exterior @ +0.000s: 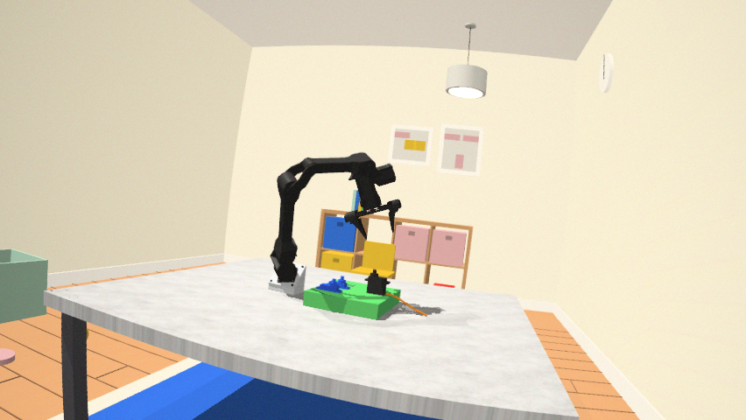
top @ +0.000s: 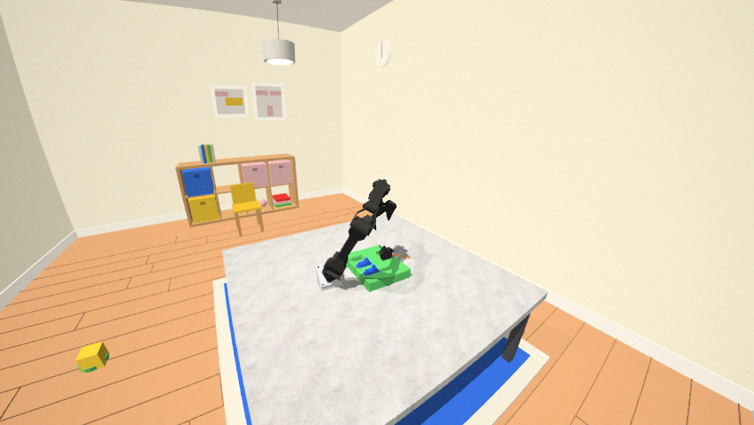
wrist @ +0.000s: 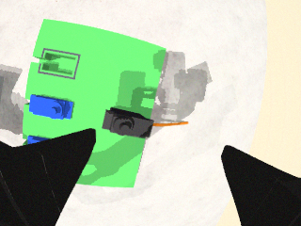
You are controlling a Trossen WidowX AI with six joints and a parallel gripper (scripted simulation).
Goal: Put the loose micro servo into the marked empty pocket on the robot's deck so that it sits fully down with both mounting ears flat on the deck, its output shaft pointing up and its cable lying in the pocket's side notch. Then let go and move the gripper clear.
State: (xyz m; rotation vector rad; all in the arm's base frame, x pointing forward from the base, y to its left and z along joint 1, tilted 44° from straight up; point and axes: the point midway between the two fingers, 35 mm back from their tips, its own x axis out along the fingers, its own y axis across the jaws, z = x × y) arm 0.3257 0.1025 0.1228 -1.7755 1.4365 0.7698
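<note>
The green deck is 21 cm below my gripper tip, 2 cm to the right of it and 1 cm behind it.
</note>
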